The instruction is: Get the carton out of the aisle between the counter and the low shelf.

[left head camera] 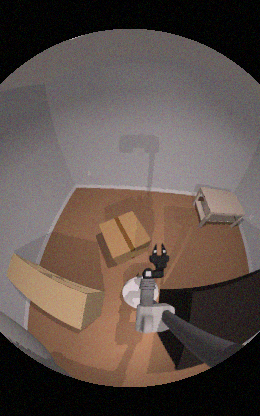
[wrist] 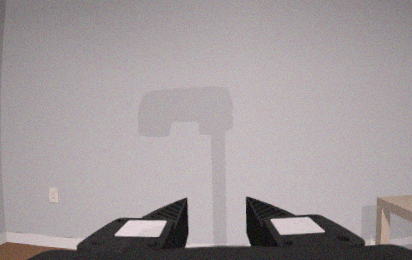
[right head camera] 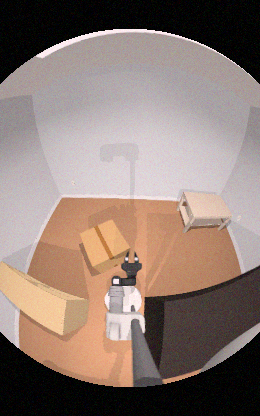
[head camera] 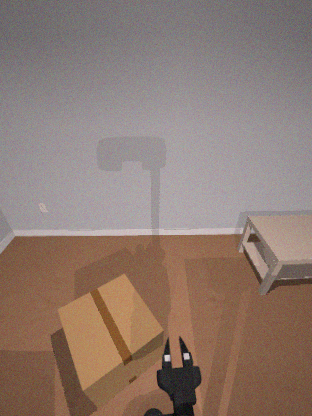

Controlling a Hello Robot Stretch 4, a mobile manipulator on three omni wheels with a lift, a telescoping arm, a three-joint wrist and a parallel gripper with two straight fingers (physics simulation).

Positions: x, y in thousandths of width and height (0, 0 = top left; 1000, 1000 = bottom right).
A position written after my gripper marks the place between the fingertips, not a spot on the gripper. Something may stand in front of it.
I see my gripper (head camera: 556, 811), a carton (head camera: 364, 811), a light wooden table (right head camera: 779, 501) and a low tan shelf (left head camera: 294, 732).
The carton also shows in the left head camera view (left head camera: 483, 571) and in the right head camera view (right head camera: 406, 593). My gripper shows as well in the wrist view (wrist: 528, 829). The light wooden table also shows in the left head camera view (left head camera: 840, 494). The wrist view misses the carton: it is out of frame.
